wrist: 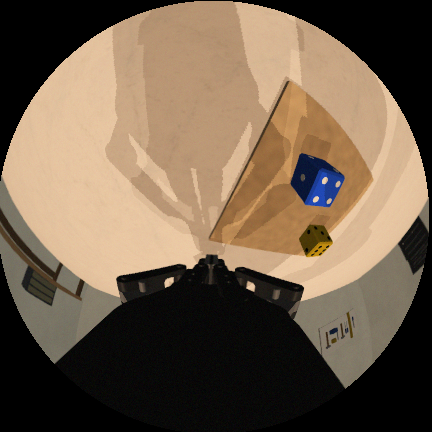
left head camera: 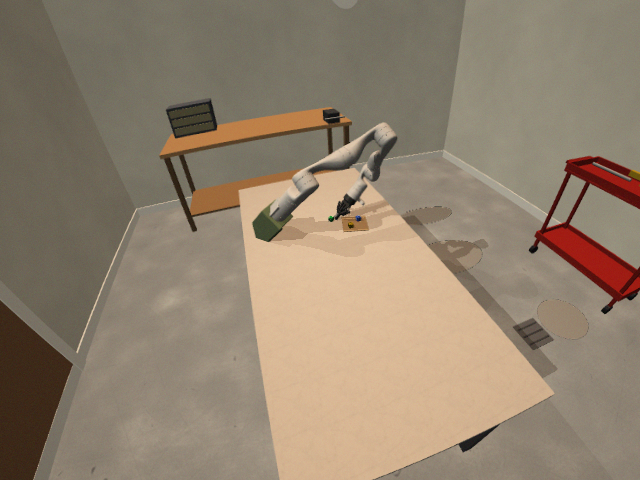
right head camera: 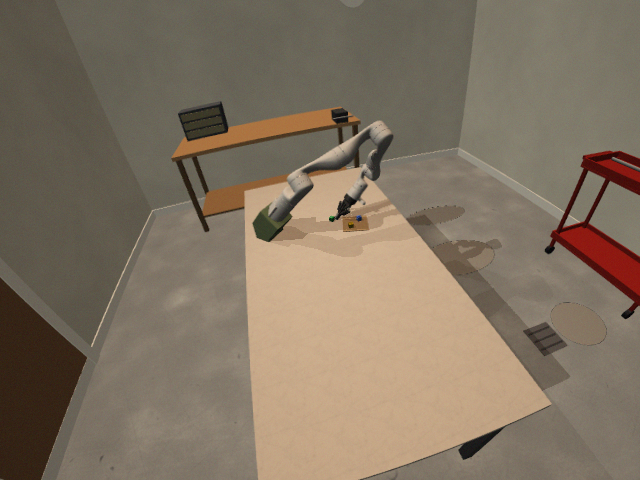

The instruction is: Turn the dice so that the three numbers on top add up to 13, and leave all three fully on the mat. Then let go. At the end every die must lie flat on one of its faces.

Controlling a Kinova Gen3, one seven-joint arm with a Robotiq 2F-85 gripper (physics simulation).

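Seen in the pictures: gripper, fingertip midpoint: (wrist: 211, 261) (left head camera: 334, 218) (right head camera: 335, 218); arm's base, origin of the base link: (left head camera: 278, 213) (right head camera: 277, 213).
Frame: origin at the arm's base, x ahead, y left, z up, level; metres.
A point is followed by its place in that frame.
The blue die (left head camera: 357, 218) @(x 0.433, y -0.017, z -0.134 m) (right head camera: 359, 218) @(x 0.440, y -0.022, z -0.135 m) (wrist: 317, 181) @(x 0.447, y 0.002, z -0.129 m) sits on the brown mat (left head camera: 361, 227) @(x 0.431, y -0.080, z -0.154 m) (right head camera: 362, 227) @(x 0.434, y -0.083, z -0.154 m) (wrist: 265, 200) @(x 0.413, y 0.016, z -0.154 m); its bright upper face shows four pips. The yellow die (left head camera: 350, 224) @(x 0.372, y -0.062, z -0.130 m) (right head camera: 351, 224) @(x 0.379, y -0.064, z -0.131 m) (wrist: 315, 241) @(x 0.387, y -0.042, z -0.133 m) is on the mat near its edge; its bright face seems to show six pips. The green die (left head camera: 330, 218) @(x 0.292, y 0.044, z -0.136 m) (right head camera: 331, 218) @(x 0.294, y 0.043, z -0.137 m) is on the table, off the mat; its pips cannot be read, and it does not show in the wrist view. My gripper (left head camera: 337, 217) @(x 0.321, y 0.052, z -0.152 m) (right head camera: 337, 217) @(x 0.321, y 0.052, z -0.152 m) (wrist: 211, 261) @(x 0.321, y 0.052, z -0.152 m) is shut and empty, low beside the green die, between it and the mat.
The arm's green base (left head camera: 267, 225) @(x -0.067, y -0.024, z -0.041 m) (right head camera: 267, 225) @(x -0.062, y -0.030, z -0.037 m) stands on the table (left head camera: 361, 320) @(x 0.187, y -0.643, z -0.158 m) (right head camera: 361, 320) @(x 0.220, y -0.650, z -0.158 m), left of the dice. A wooden bench (left head camera: 268, 125) (right head camera: 279, 126) stands behind the table. A red cart (left head camera: 584, 256) (right head camera: 594, 250) is on the floor at the right.
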